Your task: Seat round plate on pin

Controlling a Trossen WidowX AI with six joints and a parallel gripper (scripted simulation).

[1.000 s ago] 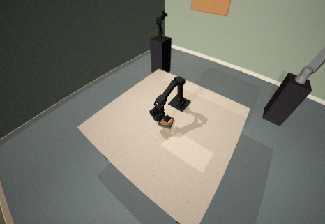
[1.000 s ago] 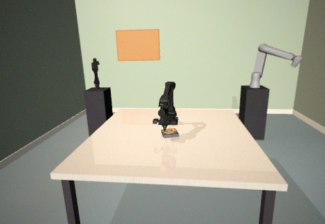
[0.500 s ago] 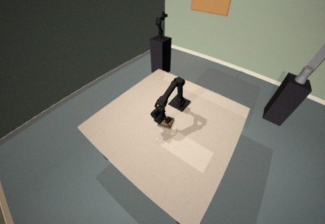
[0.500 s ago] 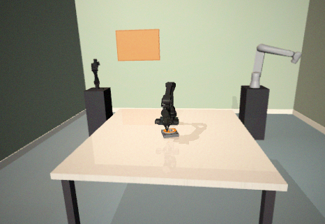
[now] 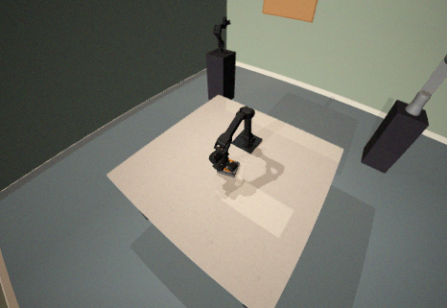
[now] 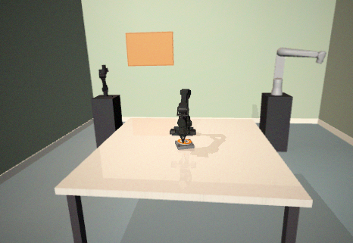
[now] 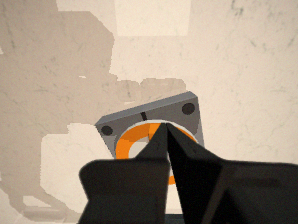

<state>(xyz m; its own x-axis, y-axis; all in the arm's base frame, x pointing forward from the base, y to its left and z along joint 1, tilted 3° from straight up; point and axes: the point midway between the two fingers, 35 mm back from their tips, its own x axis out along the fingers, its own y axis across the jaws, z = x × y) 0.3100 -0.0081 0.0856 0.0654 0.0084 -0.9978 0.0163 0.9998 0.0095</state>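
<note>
My gripper tip is now 50 mm past the base, 20 mm above it and 10 mm to the right of it.
</note>
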